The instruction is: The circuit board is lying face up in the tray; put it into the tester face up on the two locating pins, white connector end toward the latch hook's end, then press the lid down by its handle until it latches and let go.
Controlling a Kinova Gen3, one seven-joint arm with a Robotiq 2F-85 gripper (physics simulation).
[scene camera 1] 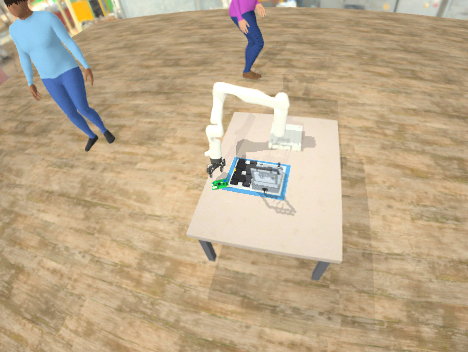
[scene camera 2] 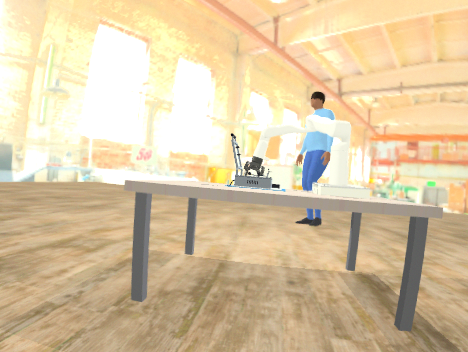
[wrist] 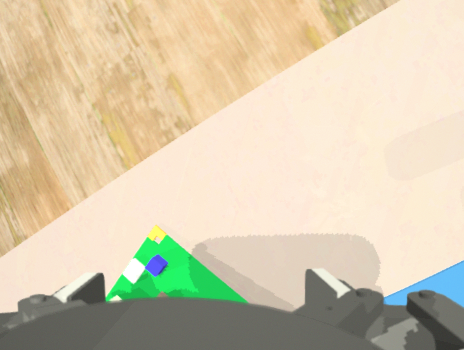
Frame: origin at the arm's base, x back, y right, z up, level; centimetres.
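Seen in the pictures: gripper, fingertip midpoint: [scene camera 1: 216, 174] [wrist: 205, 294]; arm's base, origin of the base link: [scene camera 1: 278, 132] [scene camera 2: 337, 184].
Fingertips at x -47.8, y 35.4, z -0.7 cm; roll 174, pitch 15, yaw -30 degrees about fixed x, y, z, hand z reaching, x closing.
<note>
Offsets run from my fingertips to a thing's top centre. "*": to the spot under its first point. Level surfaces: height alone.
A green circuit board @[dy -2.7, dx -3.9, dz -3.3 cm] [scene camera 1: 219, 184] [wrist: 170, 270] lies face up on the table, outside the black tray @[* dy -15.1, dx +4.5, dz -3.0 cm] [scene camera 1: 240, 175], at the left edge of the blue-bordered mat @[dz -4.6 cm] [scene camera 1: 285, 187]. Whether it overlaps that border is unclear. White, blue and yellow parts show on its top. My gripper [scene camera 1: 216, 173] [wrist: 205, 294] is open and empty, above the table beside the board; the wrist view's lower edge hides the rest of the board. The grey tester [scene camera 1: 266, 186] [scene camera 2: 253, 181] stands on the mat's right part. Its lid @[* dy -30.3, dx -6.3, dz +13.6 cm] [scene camera 2: 237, 152] stands raised, leaning slightly back. The locating pins cannot be made out.
The table [scene camera 1: 310, 220] [scene camera 2: 170, 188] has its left edge close to the board and gripper. The white robot base [scene camera 1: 286, 138] [scene camera 2: 341, 190] stands behind the mat. One person [scene camera 1: 50, 50] [scene camera 2: 318, 137] in light blue and another [scene camera 1: 251, 37] in magenta stand on the floor away from the table.
</note>
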